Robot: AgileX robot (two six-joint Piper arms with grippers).
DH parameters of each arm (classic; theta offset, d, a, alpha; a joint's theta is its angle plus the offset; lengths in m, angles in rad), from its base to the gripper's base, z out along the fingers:
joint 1: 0 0.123 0 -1.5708
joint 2: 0.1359 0 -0.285 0
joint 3: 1.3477 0 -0.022 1.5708
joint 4: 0 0.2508 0 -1.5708
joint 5: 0 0 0.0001 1.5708
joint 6: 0 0.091 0 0
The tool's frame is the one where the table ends.
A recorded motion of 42 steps. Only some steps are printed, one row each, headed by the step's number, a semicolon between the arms.
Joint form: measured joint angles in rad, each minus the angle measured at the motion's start. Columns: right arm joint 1, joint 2, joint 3, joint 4, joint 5, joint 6; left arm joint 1, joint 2, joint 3, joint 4, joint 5, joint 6.
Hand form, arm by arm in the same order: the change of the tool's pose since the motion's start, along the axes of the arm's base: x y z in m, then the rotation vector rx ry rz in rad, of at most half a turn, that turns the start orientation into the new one. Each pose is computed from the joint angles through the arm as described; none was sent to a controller.
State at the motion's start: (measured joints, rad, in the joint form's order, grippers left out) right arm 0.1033 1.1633 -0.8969 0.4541 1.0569 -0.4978; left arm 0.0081 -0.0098 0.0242 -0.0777 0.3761 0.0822
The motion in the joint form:
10: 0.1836 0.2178 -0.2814 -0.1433 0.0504 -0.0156; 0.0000 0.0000 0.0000 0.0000 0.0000 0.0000
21: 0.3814 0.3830 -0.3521 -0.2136 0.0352 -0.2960; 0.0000 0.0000 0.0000 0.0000 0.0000 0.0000
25: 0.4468 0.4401 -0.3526 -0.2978 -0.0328 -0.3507; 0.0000 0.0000 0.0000 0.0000 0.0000 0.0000
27: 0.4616 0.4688 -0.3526 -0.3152 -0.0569 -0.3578; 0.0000 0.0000 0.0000 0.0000 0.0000 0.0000
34: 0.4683 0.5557 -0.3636 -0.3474 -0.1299 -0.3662; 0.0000 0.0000 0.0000 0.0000 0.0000 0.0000
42: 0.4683 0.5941 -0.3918 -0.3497 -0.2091 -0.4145; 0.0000 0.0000 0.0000 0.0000 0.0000 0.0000
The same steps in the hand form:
10: 0.0489 0.0439 0.0224 -0.1376 -0.0495 0.2367; 0.0000 0.0000 0.0000 0.0000 0.0000 0.0000
21: 0.0611 0.1039 -0.0065 -0.2812 -0.1123 0.6997; 0.0000 0.0000 0.0000 0.0000 0.0000 0.0000
25: 0.0664 0.1223 -0.0239 -0.3740 -0.1673 0.8191; 0.0000 0.0000 0.0000 0.0000 0.0000 0.0000
27: 0.0698 0.1283 -0.0328 -0.3932 -0.1708 0.8426; 0.0000 0.0000 0.0000 0.0000 0.0000 0.0000
34: 0.0861 0.1380 -0.0576 -0.4290 -0.1770 0.8595; 0.0000 0.0000 0.0000 0.0000 0.0000 0.0000
42: 0.0996 0.1459 -0.0615 -0.4368 -0.2616 0.8801; 0.0000 0.0000 0.0000 0.0000 0.0000 0.0000

